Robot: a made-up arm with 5 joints. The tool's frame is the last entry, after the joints.
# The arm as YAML. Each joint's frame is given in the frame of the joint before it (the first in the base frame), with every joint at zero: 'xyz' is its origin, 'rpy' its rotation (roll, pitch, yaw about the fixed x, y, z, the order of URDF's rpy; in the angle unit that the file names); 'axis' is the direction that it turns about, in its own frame. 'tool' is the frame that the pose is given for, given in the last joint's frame.
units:
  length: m
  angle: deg
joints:
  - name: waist
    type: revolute
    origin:
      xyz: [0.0, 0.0, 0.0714]
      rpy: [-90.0, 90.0, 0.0]
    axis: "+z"
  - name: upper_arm
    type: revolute
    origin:
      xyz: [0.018, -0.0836, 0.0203]
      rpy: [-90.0, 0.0, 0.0]
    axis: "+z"
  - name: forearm
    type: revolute
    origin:
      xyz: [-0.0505, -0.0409, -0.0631]
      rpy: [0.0, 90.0, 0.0]
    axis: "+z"
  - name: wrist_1
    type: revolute
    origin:
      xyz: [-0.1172, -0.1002, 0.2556]
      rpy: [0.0, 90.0, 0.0]
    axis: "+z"
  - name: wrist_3
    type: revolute
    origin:
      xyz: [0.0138, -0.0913, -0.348]
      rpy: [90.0, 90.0, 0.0]
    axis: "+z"
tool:
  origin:
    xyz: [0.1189, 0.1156, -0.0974]
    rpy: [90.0, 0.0, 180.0]
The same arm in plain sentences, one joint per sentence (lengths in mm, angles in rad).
The arm has five revolute joints in a row. What follows holds with every joint at zero, and every direction is one of the base frame's.
Joint 1 is mounted 71.4 mm along +z from the base frame's origin and rotates about +y.
Joint 2 is mounted 83.6 mm along +x and 20.3 mm along +y and 18.0 mm along -z from joint 1 and rotates about -x.
Joint 3 is mounted 63.1 mm along +x and 40.9 mm along +y and 50.5 mm along +z from joint 2 and rotates about -z.
Joint 4 is mounted 117.2 mm along -x and 100.2 mm along +y and 255.6 mm along -z from joint 3 and rotates about +x.
Joint 5 is mounted 348.0 mm along -x and 91.3 mm along +y and 13.8 mm along +z from joint 4 and rotates about +y.
The tool frame, which is the frame that the pose is given for, is mounted 118.9 mm along -x and 97.4 mm along -y and 115.6 mm along +z from joint 5; its axes are parallel to the base frame's.

